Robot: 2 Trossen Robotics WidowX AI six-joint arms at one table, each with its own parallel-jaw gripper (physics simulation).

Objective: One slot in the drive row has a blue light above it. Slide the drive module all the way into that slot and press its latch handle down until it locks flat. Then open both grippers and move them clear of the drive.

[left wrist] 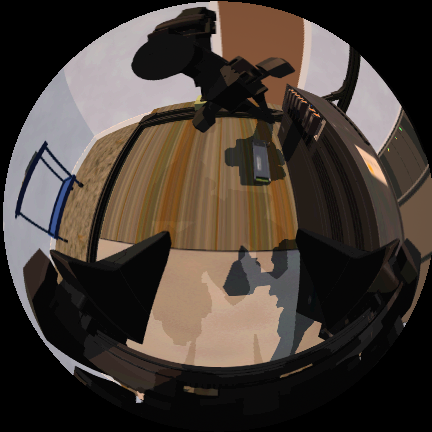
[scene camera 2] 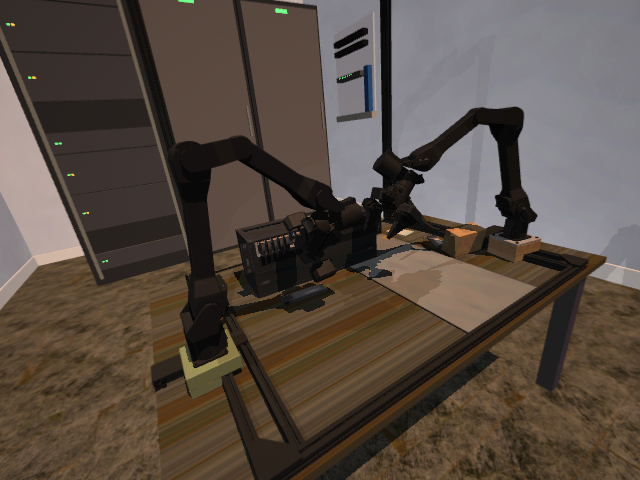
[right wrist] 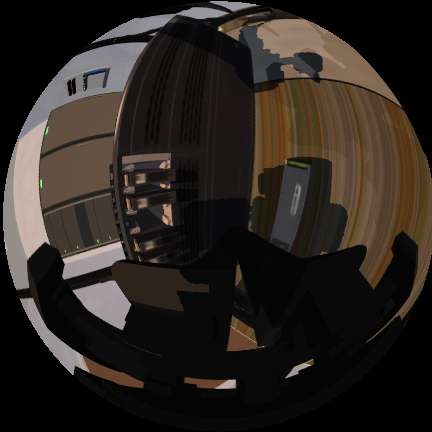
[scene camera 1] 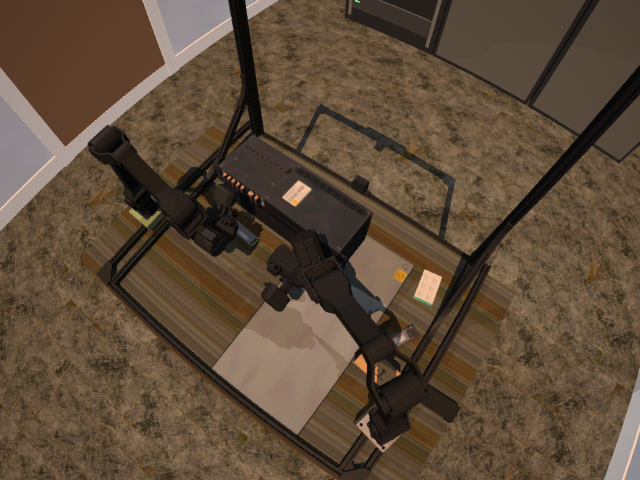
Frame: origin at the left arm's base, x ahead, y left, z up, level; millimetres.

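Where they show: left gripper, between the fingertips: point(left wrist: 235, 236) point(scene camera 2: 375, 235) point(scene camera 1: 275, 269); right gripper, between the fingertips: point(left wrist: 271, 121) point(scene camera 2: 302, 258) point(right wrist: 235, 232) point(scene camera 1: 236, 214); left arm's base, origin of its link: point(scene camera 2: 514, 236) point(scene camera 1: 383, 425); right arm's base, origin of its link: point(scene camera 2: 208, 351) point(scene camera 1: 147, 207).
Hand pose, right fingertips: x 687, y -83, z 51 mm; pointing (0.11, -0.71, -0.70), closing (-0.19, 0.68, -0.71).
Observation:
Things, the pixels of their top centre, and the offset from my right fingertips. Level surfaces: height alone.
- dark server chassis, centre of its top: point(right wrist: 114, 134) point(left wrist: 366, 151) point(scene camera 1: 290, 186) point(scene camera 2: 307, 219) 65 mm back, 151 mm right, 63 mm up
- drive module, centre of its top: point(right wrist: 283, 212) point(left wrist: 262, 156) point(scene camera 2: 303, 291) point(scene camera 1: 241, 228) 9 mm ahead, 2 mm right, 103 mm down
- grey mat, height of its surface: 111 mm down
- printed card, centre of its top: point(scene camera 1: 428, 287) 510 mm back, 298 mm right, 111 mm down
- small clear-and-red item, centre of its top: point(scene camera 1: 394, 338) point(scene camera 2: 436, 241) 546 mm back, 111 mm right, 103 mm down
- orange-topped box, centre of its top: point(scene camera 1: 381, 367) point(scene camera 2: 464, 227) 573 mm back, 10 mm right, 23 mm down
The dark server chassis point(scene camera 1: 310, 204) point(scene camera 2: 258, 279) stands along the table's back, its drive row point(scene camera 1: 240, 187) point(scene camera 2: 273, 245) point(left wrist: 304, 107) showing orange-tipped handles. In the right wrist view a blue light point(right wrist: 127, 224) shows at a dark, open slot point(right wrist: 150, 218) between drives. The drive module point(scene camera 1: 247, 235) point(scene camera 2: 305, 294) point(left wrist: 260, 162) point(right wrist: 295, 200) lies flat on the wood in front of the chassis, touched by neither gripper. My right gripper point(right wrist: 235, 232) is shut and empty, above the table near the drive row; its fingertips are hard to see in the scene views. My left gripper point(left wrist: 235, 236) is open and empty, above the grey mat's edge.
A grey mat point(scene camera 1: 289, 356) point(scene camera 2: 460, 289) lies in front of the chassis's right end. A printed card point(scene camera 1: 428, 286), a small clear-and-red item point(scene camera 1: 404, 335) and an orange-topped box point(scene camera 2: 462, 241) lie at the right. A black frame point(scene camera 1: 222, 356) edges the table.

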